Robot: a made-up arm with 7 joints. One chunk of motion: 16 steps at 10 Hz.
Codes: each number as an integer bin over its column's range. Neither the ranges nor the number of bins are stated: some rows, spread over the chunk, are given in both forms.
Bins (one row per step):
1: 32 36 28 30 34 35
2: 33 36 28 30 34 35
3: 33 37 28 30 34 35
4: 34 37 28 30 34 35
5: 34 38 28 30 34 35
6: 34 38 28 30 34 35
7: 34 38 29 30 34 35
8: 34 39 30 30 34 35
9: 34 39 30 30 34 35
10: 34 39 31 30 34 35
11: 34 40 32 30 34 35
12: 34 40 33 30 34 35
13: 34 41 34 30 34 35
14: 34 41 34 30 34 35
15: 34 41 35 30 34 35
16: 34 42 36 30 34 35
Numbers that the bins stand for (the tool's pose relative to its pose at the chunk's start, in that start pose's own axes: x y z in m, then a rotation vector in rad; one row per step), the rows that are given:
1: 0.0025 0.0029 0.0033 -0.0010 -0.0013 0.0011
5: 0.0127 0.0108 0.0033 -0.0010 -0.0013 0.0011
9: 0.0127 0.0148 0.0129 -0.0010 -0.0013 0.0011
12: 0.0127 0.0187 0.0271 -0.0010 -0.0013 0.0011
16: 0.0127 0.0267 0.0414 -0.0010 -0.0013 0.0011
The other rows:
2: 0.0076 0.0029 0.0033 -0.0010 -0.0013 0.0011
3: 0.0076 0.0068 0.0033 -0.0010 -0.0013 0.0011
4: 0.0127 0.0068 0.0033 -0.0010 -0.0013 0.0011
6: 0.0127 0.0108 0.0033 -0.0010 -0.0013 0.0011
7: 0.0127 0.0108 0.0081 -0.0010 -0.0013 0.0011
8: 0.0127 0.0148 0.0129 -0.0010 -0.0013 0.0011
10: 0.0127 0.0148 0.0176 -0.0010 -0.0013 0.0011
11: 0.0127 0.0187 0.0224 -0.0010 -0.0013 0.0011
13: 0.0127 0.0227 0.0319 -0.0010 -0.0013 0.0011
14: 0.0127 0.0227 0.0319 -0.0010 -0.0013 0.0011
15: 0.0127 0.0227 0.0367 -0.0010 -0.0013 0.0011

